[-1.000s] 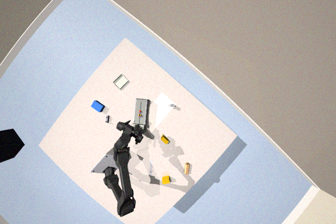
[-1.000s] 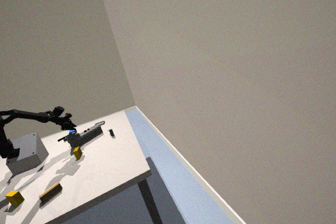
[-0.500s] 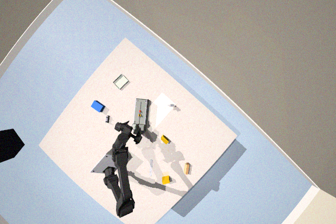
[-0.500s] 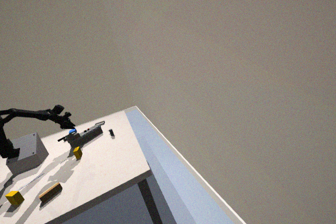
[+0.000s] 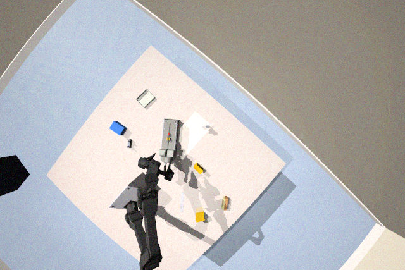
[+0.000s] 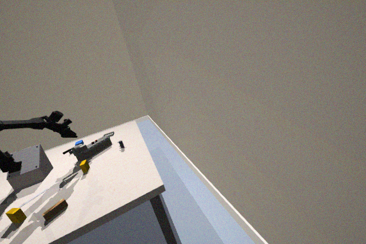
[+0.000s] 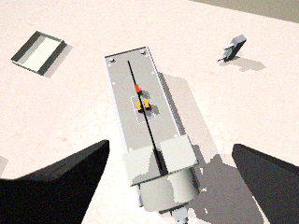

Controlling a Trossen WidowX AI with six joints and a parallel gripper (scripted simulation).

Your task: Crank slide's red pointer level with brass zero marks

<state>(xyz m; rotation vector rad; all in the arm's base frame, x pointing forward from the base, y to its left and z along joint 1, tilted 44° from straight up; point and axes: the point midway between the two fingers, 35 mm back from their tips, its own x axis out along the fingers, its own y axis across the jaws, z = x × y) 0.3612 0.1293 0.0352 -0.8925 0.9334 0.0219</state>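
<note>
My gripper tip is 80 mm past the dark brown crank handle, 80 mm above it and 60 mm to the left of it. The rest, counted from my gripper tip: blue block 360 mm to the left, 180 mm below, 160 mm behind; crank 90 mm below, 60 mm behind, 50 mm to the right; red pointer 110 mm below, 80 mm to the left, 80 mm ahead.
</note>
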